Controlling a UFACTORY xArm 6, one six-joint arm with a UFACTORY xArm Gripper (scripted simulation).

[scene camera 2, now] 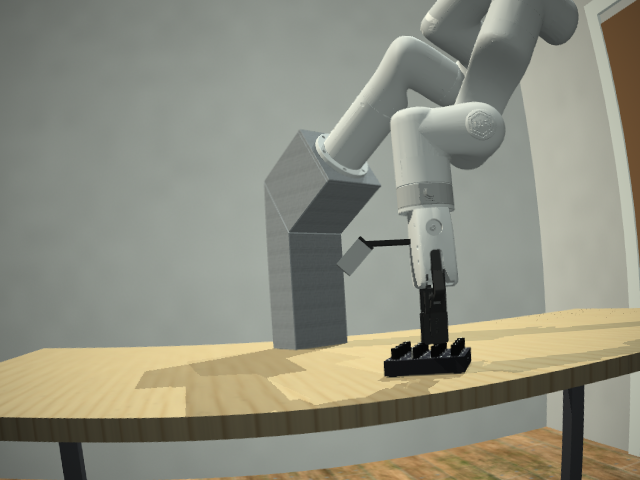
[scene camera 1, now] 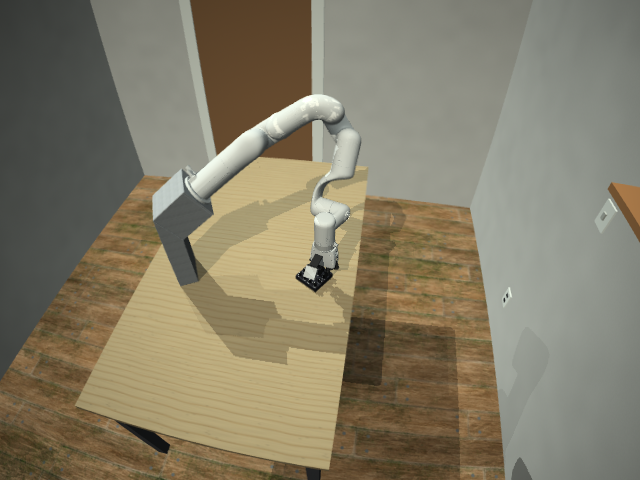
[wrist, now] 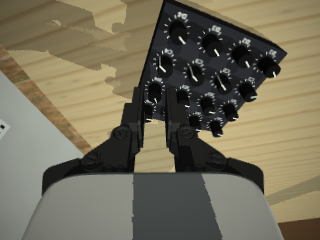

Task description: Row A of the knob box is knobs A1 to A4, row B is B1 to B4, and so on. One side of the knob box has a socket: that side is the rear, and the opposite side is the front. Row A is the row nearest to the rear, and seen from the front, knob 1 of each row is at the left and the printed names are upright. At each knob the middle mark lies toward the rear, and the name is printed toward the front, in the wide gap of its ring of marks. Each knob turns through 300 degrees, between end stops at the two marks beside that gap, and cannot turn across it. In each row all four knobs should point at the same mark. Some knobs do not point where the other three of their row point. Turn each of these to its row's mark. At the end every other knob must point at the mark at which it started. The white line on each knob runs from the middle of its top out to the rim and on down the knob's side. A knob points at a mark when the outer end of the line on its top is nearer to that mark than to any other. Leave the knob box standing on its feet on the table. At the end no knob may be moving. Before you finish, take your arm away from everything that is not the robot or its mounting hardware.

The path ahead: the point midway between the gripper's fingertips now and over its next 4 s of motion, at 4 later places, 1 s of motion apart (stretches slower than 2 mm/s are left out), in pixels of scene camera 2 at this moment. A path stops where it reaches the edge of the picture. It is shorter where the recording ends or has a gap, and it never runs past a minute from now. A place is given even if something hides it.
The gripper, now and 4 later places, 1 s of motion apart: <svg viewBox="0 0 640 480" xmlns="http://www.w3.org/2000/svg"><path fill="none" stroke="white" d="M434 342L434 349L433 323L423 310L423 319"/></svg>
